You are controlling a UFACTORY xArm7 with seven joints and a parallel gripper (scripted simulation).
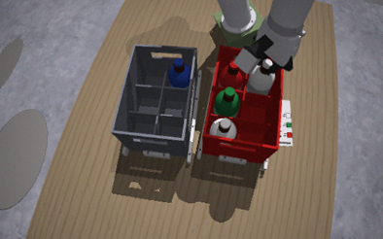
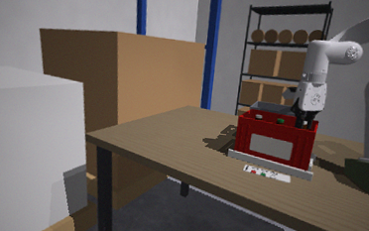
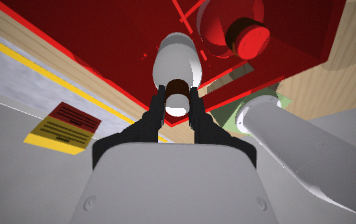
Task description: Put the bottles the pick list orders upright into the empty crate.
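Right now my hand is 100 mm above the red-label bottle, 90 mm to the left of it and 10 mm past it. Round my hand: green bottle (110 mm to the right, 100 mm below, 70 mm ahead); then pick list (190 mm below, 100 mm ahead, 90 mm to the left); then red crate (100 mm below, 80 mm ahead, 60 mm to the right).
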